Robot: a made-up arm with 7 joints.
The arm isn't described. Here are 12 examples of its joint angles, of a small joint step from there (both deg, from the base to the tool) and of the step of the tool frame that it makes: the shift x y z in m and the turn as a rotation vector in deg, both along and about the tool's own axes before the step.
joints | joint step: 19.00 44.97 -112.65 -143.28 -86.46 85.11 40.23 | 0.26 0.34 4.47 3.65 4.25 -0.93 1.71
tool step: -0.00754 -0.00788 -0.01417 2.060 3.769 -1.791
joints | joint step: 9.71 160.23 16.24 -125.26 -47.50 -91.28 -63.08 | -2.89 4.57 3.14 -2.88 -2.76 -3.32 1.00
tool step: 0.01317 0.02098 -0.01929 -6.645 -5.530 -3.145
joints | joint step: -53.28 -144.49 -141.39 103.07 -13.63 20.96 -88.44 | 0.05 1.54 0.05 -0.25 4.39 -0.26 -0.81
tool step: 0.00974 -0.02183 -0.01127 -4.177 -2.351 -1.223
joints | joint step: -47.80 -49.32 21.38 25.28 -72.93 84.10 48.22 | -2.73 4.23 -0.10 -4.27 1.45 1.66 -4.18
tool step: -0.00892 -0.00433 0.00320 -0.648 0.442 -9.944
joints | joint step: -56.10 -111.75 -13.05 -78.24 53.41 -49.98 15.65 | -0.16 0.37 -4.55 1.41 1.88 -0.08 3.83
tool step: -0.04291 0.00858 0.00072 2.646 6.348 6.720
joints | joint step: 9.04 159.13 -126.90 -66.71 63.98 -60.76 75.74 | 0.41 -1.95 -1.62 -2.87 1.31 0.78 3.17
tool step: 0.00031 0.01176 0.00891 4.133 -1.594 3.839
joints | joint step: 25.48 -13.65 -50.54 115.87 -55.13 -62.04 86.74 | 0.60 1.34 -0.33 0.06 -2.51 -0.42 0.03
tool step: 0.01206 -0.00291 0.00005 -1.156 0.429 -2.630
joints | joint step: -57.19 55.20 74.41 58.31 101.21 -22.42 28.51 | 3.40 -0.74 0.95 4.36 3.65 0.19 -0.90
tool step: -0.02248 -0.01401 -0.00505 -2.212 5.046 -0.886
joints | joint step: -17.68 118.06 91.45 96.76 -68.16 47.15 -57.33 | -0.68 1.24 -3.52 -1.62 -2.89 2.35 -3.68
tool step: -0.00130 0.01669 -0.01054 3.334 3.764 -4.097
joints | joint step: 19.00 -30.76 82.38 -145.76 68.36 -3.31 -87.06 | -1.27 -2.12 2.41 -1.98 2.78 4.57 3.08
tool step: -0.04581 -0.00875 -0.01652 -3.814 5.181 6.355
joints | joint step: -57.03 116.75 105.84 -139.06 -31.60 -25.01 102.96 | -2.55 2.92 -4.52 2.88 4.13 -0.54 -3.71
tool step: -0.04098 -0.01038 -0.00113 1.159 5.034 2.155
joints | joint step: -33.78 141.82 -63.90 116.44 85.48 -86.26 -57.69 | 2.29 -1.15 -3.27 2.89 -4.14 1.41 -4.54
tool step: 0.05306 -0.05059 -0.02658 -9.329 -5.915 -8.591
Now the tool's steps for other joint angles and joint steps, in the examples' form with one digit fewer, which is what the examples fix.
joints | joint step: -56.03 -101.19 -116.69 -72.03 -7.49 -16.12 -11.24 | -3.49 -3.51 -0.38 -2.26 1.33 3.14 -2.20
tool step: -0.0198 -0.0029 -0.0093 -1.69 4.07 -1.16
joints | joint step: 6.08 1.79 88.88 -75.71 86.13 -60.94 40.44 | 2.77 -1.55 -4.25 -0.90 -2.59 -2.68 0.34
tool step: 0.0148 0.0204 -0.0006 1.49 -1.25 1.00
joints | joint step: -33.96 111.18 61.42 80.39 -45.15 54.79 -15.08 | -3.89 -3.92 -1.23 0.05 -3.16 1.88 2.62
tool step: 0.0039 -0.0076 0.0060 3.46 -0.83 -1.66
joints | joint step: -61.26 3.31 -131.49 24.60 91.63 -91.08 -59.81 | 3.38 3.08 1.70 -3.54 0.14 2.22 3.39
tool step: 0.0162 0.0031 0.0060 2.31 0.49 -3.55
